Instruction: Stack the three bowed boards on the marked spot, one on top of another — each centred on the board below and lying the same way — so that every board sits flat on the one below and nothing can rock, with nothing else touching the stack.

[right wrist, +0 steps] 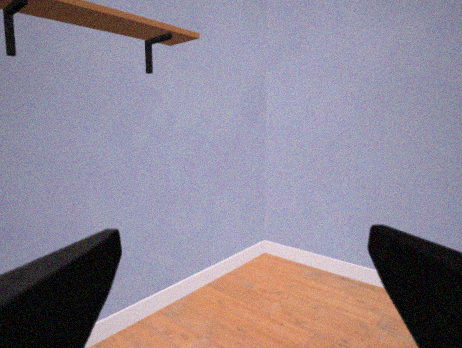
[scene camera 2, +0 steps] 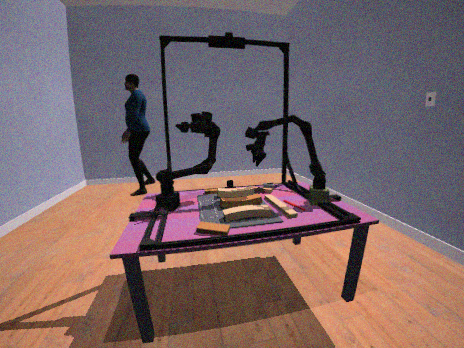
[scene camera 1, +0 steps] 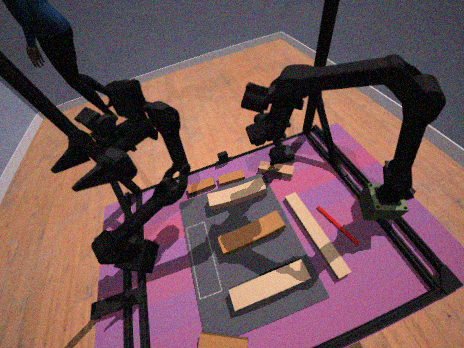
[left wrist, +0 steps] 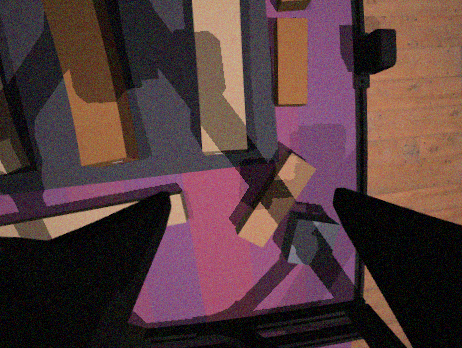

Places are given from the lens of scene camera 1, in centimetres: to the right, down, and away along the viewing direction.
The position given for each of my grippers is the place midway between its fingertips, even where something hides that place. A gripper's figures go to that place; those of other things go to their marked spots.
my left gripper [scene camera 1: 266,154]: 12, -6, 62
my right gripper [scene camera 1: 62,180]: -32, 1, 33
orange-brown board [scene camera 1: 272,223]: 14, 17, 65
long pale board [scene camera 1: 339,268]: 33, 29, 56
